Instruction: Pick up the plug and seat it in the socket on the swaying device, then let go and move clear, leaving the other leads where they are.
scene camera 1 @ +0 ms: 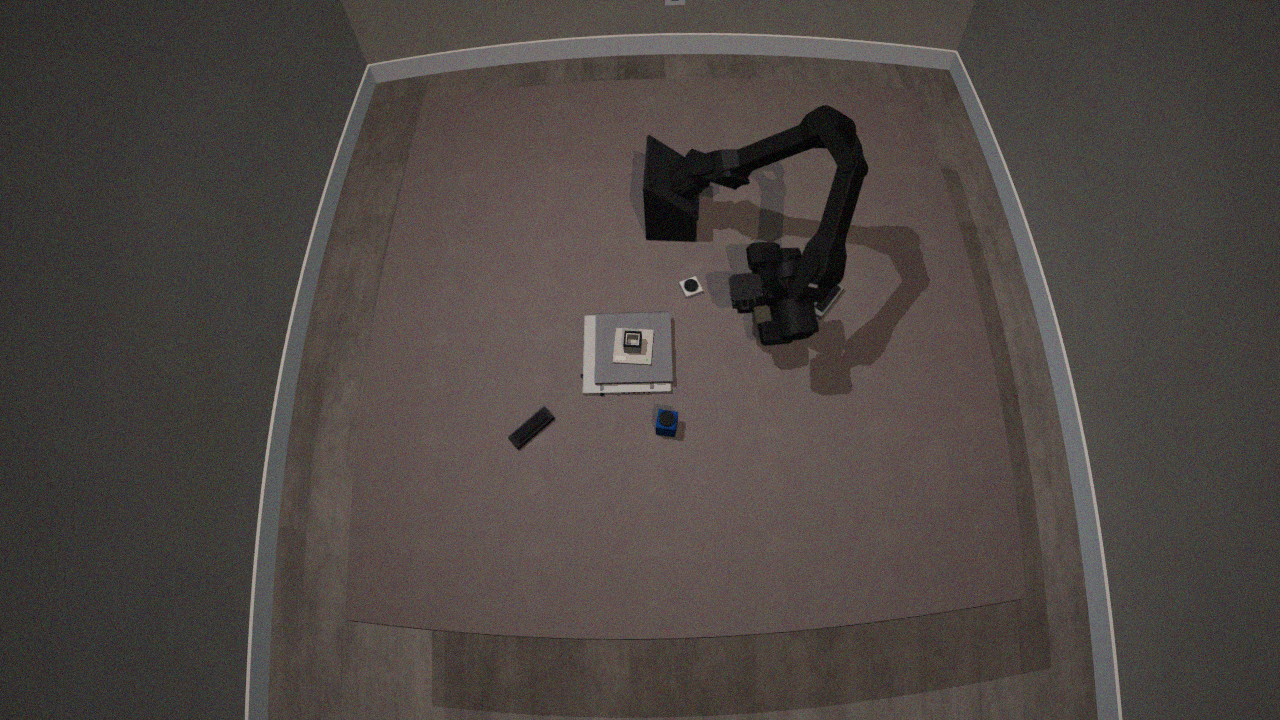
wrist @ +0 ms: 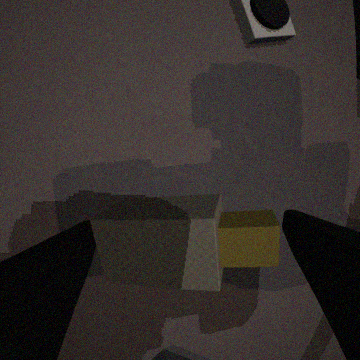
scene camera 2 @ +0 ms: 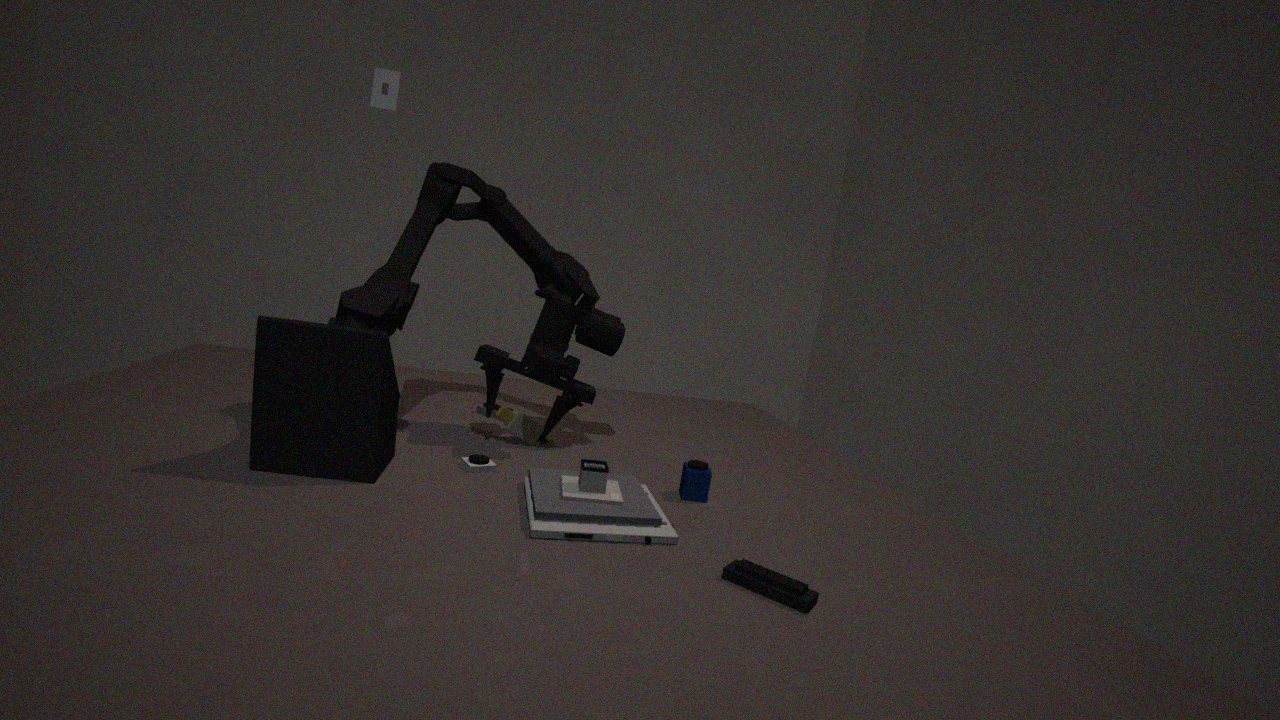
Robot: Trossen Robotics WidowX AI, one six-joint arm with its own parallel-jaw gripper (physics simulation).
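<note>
The plug, a beige block with a yellow end [scene camera 1: 761, 314] [scene camera 2: 526, 428] [wrist: 205, 250], lies crosswise between the fingertips. My gripper [scene camera 2: 515, 428] [wrist: 190, 225] is open, with one finger beyond the beige end and the other close to the yellow end. In scene camera 1 the arm hides the fingertips and most of the plug. The device [scene camera 1: 588, 358] [scene camera 2: 601, 537] has a white base under a grey slab [scene camera 1: 657, 371] [scene camera 2: 554, 508]. On the slab a pale plate carries an upright square socket [scene camera 1: 632, 332] [scene camera 2: 593, 480] with a dark rim and an open top.
A white square with a black disc [scene camera 1: 691, 286] [scene camera 2: 478, 461] [wrist: 270, 12] lies between arm base [scene camera 1: 671, 210] [scene camera 2: 322, 402] and device. A blue block [scene camera 1: 666, 423] [scene camera 2: 695, 483] and a black bar [scene camera 1: 531, 428] [scene camera 2: 769, 583] lie near the device. A pale-edged item [scene camera 1: 831, 301] is partly under the arm.
</note>
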